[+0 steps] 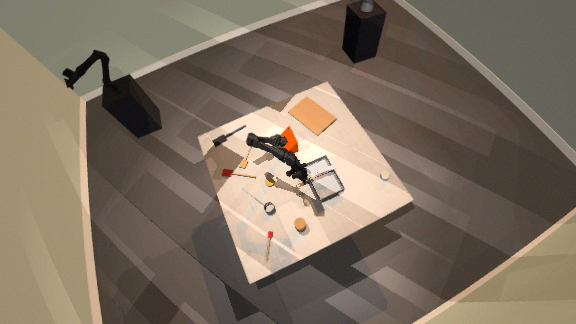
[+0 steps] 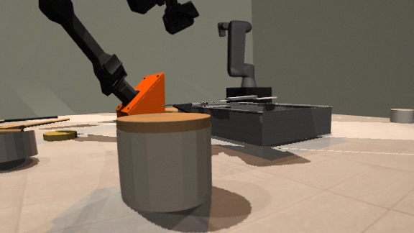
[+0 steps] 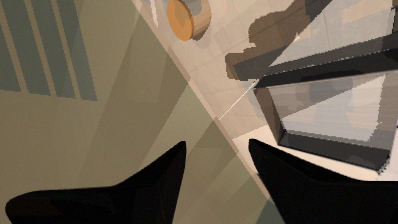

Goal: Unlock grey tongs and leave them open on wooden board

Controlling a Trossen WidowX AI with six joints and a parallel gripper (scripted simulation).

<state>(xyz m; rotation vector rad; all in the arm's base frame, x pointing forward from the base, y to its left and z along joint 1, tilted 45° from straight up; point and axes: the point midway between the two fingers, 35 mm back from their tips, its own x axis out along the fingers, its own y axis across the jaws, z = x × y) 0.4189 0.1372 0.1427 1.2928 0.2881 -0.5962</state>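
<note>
Now: the yellow lock piece 18 cm below my gripper tip, 9 cm behind it and 7 cm to the left of it. Also, from my gripper tip: cork-topped canister 21 cm below, 20 cm ahead, 14 cm to the right; then roasting tin 22 cm below, 16 cm to the left, 6 cm behind; then yellow disc 24 cm below, 23 cm to the right, 20 cm behind.
</note>
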